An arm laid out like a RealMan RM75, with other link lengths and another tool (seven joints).
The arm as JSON. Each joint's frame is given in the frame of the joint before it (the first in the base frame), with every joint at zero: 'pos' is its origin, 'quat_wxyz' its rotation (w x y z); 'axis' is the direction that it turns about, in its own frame. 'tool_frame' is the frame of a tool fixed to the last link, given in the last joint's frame.
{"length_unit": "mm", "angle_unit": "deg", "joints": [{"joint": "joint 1", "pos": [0.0, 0.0, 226.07], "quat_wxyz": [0.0, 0.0, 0.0, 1.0], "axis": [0.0, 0.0, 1.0]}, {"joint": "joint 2", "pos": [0.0, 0.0, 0.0], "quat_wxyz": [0.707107, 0.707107, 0.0, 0.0], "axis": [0.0, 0.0, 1.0]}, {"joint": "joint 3", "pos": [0.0, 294.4, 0.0], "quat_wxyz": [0.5, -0.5, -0.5, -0.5], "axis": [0.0, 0.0, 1.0]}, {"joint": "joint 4", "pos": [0.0, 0.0, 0.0], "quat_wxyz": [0.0, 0.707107, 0.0, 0.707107], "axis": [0.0, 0.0, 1.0]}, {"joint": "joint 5", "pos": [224.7, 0.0, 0.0], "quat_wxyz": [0.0, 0.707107, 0.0, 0.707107], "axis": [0.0, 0.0, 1.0]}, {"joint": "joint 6", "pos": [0.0, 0.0, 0.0], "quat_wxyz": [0.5, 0.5, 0.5, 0.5], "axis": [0.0, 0.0, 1.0]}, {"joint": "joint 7", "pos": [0.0, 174.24, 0.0], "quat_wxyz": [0.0, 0.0, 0.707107, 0.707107], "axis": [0.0, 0.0, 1.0]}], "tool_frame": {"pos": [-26.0, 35.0, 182.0], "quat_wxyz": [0.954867, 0.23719, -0.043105, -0.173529]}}
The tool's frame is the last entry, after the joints.
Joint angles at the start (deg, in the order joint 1, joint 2, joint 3, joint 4, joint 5, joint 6, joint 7):
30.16 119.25 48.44 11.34 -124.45 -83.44 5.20
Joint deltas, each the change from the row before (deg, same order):
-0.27 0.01 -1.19 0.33 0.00 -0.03 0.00
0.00 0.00 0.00 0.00 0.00 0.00 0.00
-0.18 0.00 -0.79 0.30 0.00 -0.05 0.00
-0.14 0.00 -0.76 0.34 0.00 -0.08 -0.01
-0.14 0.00 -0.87 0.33 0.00 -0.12 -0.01
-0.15 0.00 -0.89 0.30 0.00 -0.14 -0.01
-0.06 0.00 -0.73 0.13 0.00 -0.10 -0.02
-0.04 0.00 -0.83 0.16 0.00 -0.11 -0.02
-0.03 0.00 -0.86 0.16 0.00 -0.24 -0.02
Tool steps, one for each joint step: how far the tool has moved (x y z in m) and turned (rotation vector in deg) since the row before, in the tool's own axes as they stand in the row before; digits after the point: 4 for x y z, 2 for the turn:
-0.0009 0.0054 -0.0058 -1.05 0.02 0.25
0.0000 0.0000 0.0000 0.00 0.00 0.00
-0.0012 0.0037 -0.0038 -0.68 -0.02 0.25
-0.0018 0.0039 -0.0035 -0.66 -0.07 0.32
-0.0020 0.0044 -0.0039 -0.76 -0.11 0.34
-0.0019 0.0043 -0.0041 -0.77 -0.11 0.32
-0.0013 0.0037 -0.0032 -0.67 -0.11 0.17
-0.0017 0.0044 -0.0035 -0.77 -0.14 0.22
-0.0025 0.0044 -0.0036 -0.77 -0.26 0.29

